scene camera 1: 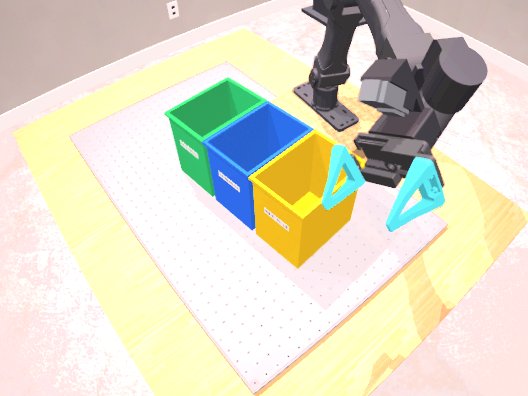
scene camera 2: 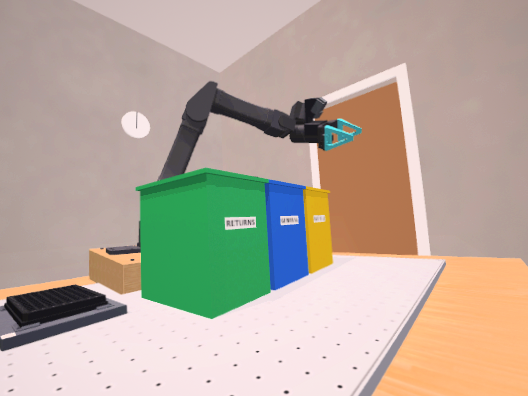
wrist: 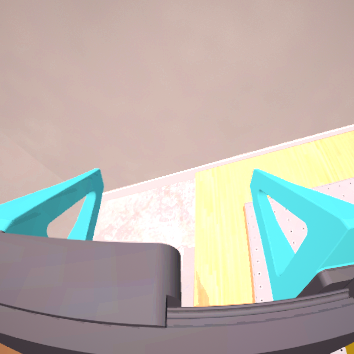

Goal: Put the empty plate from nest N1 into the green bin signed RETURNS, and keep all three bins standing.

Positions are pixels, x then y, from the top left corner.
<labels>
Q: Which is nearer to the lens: the blue bin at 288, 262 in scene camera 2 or the green bin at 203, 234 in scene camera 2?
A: The green bin.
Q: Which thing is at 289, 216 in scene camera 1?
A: A yellow bin.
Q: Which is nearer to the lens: the black plate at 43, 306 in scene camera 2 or the blue bin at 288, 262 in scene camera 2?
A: The black plate.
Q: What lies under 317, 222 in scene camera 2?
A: A yellow bin.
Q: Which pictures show the blue bin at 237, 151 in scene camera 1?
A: Scene camera 1 and scene camera 2 only.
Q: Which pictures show the black plate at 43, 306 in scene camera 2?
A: Scene camera 2 only.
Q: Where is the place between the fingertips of my gripper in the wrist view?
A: At 176, 176
</labels>
